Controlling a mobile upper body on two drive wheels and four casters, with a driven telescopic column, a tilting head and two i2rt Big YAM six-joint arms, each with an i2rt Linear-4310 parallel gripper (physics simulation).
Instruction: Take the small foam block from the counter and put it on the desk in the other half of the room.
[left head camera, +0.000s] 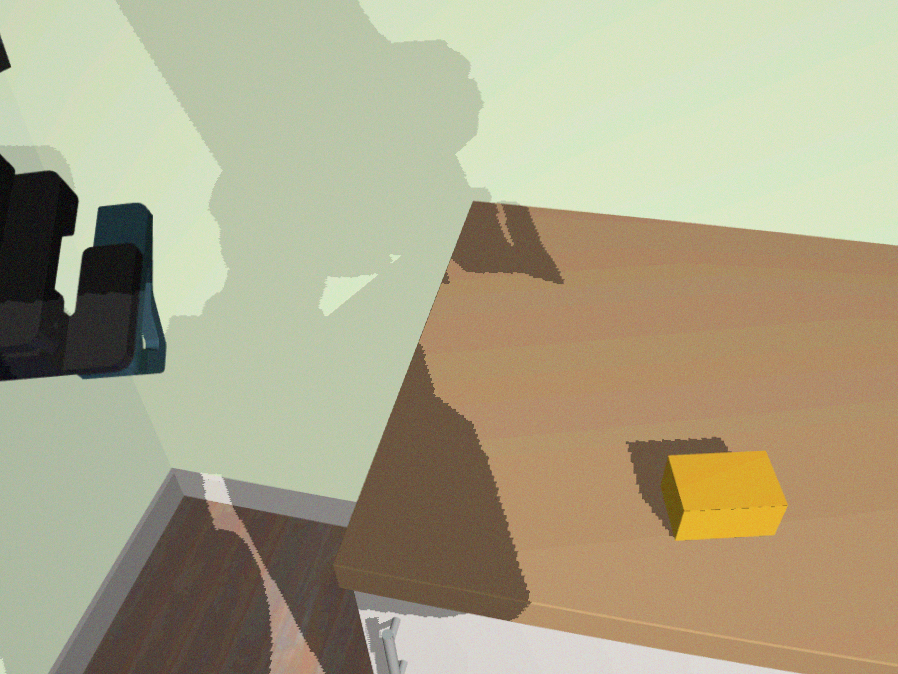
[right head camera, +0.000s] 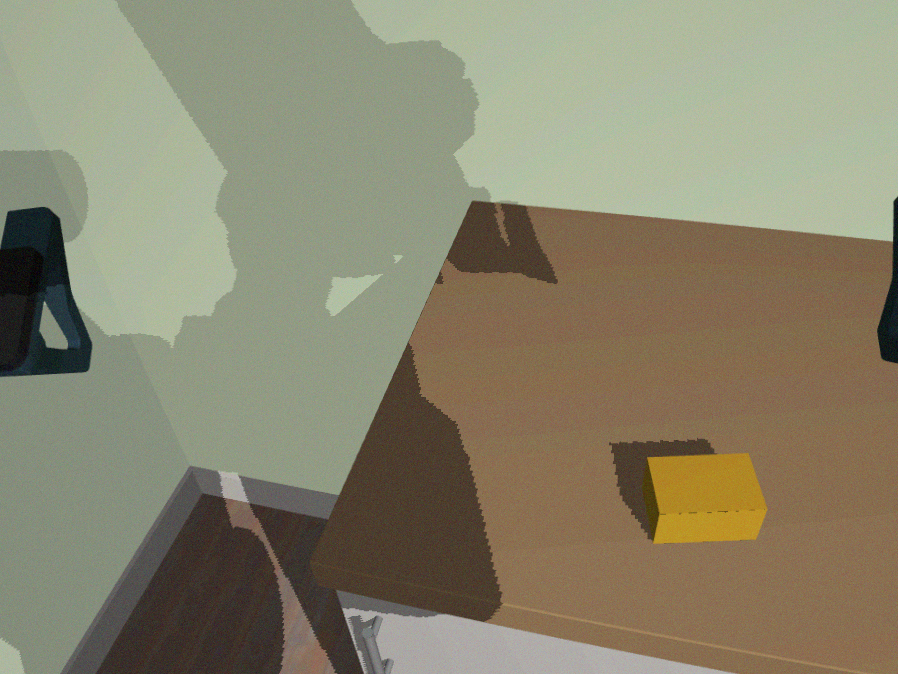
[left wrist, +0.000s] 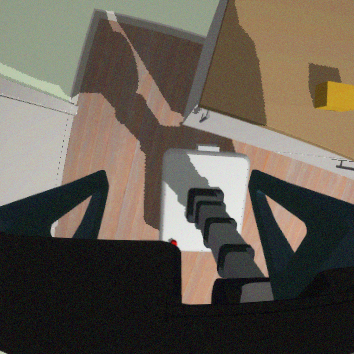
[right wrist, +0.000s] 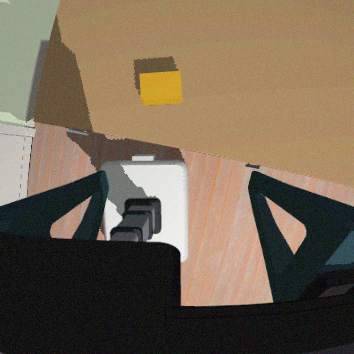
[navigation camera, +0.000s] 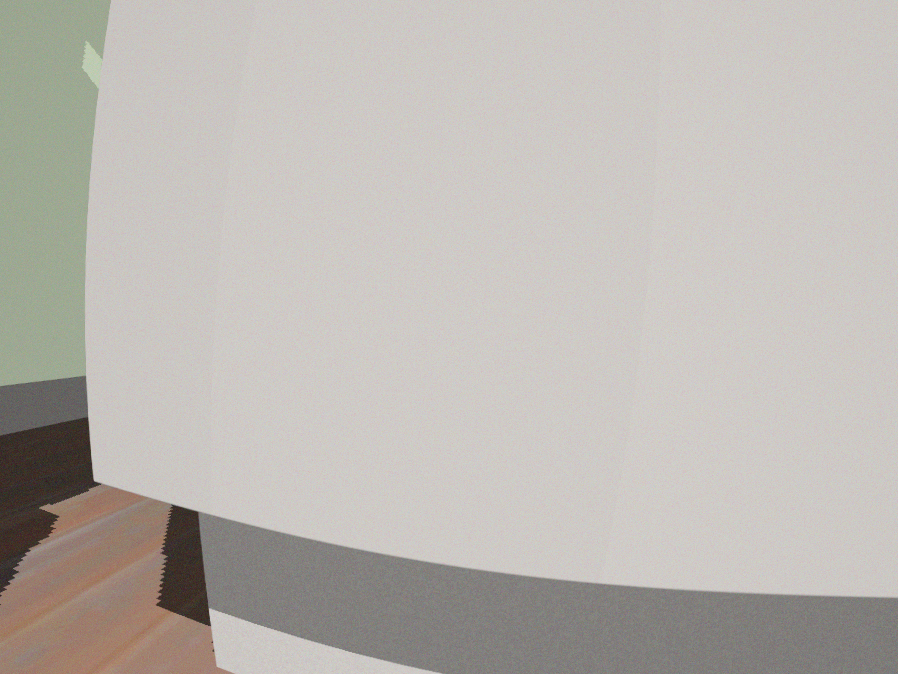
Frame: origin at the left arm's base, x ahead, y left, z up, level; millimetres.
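Where they show: left gripper, between the fingertips: (left head camera: 59, 367) (left wrist: 178, 177); right gripper, between the fingertips: (right wrist: 177, 178).
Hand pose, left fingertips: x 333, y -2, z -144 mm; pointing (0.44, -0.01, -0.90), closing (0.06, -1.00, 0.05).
Observation:
Each offset is from my left fingertips to the top centre of the thing. "pt": to the spot under its first point. Level surfaces: height alone.
The small foam block @[dx +173, dy -405, dz -311 mm] (left head camera: 725, 482) (right head camera: 703, 482) (left wrist: 335, 96) (right wrist: 161, 88) is yellow and lies flat on the wooden counter @[dz -356 mm] (left head camera: 616, 348) (right head camera: 616, 348) (left wrist: 290, 40) (right wrist: 250, 75), near its front edge. My left gripper (left head camera: 148, 355) (right head camera: 68, 355) (left wrist: 178, 177) is open and empty, left of the counter in the head views; the block is at the upper right of its wrist view. My right gripper (right head camera: 890, 340) (right wrist: 177, 178) is open and empty, partly cut off at the right head view's right edge; the block is ahead of its fingers, slightly left, in its wrist view. The desk does not show.
The counter's white cabinet front @[pt dx +105, dy -227, dz -1031 mm] (navigation camera: 471, 290) fills most of the navigation view, very close. A cabinet handle @[pt dx +100, dy -102, dz -480 mm] (left head camera: 391, 649) (right head camera: 371, 645) shows below the counter edge. A green wall (left head camera: 652, 94) stands behind. My white base (left wrist: 227, 175) (right wrist: 170, 190) is close to the cabinet front.

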